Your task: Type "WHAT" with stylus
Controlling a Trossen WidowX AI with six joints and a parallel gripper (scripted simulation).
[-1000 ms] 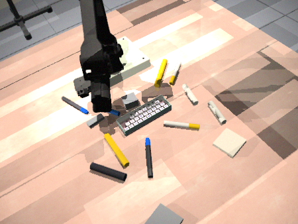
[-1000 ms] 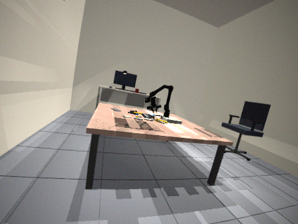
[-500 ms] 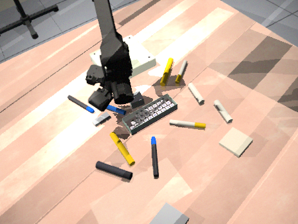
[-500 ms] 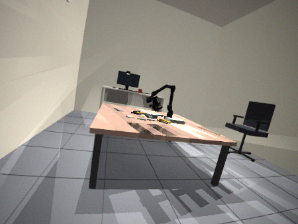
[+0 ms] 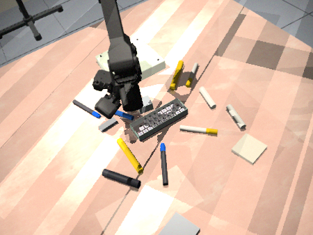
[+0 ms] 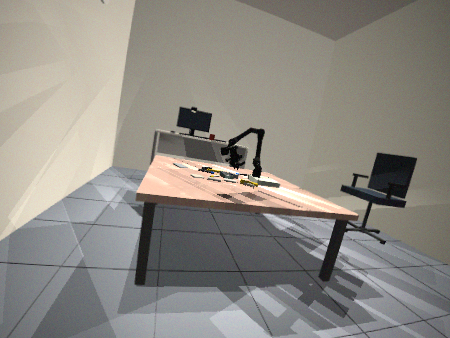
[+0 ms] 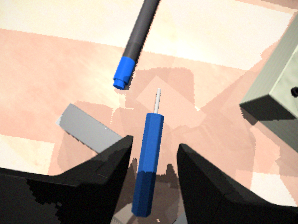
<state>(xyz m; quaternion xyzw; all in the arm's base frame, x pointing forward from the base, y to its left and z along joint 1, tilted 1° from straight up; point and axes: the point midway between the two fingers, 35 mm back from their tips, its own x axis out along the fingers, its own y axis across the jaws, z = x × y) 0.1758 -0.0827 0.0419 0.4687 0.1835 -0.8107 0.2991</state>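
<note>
Now: the blue stylus 10 mm behind my gripper tip, 10 mm to the right of it and 50 mm below it. The rest, counted from my gripper tip: eraser: 40 mm ahead, 40 mm to the right, 50 mm below; then white pad: 310 mm ahead, 330 mm to the left, 50 mm below.
</note>
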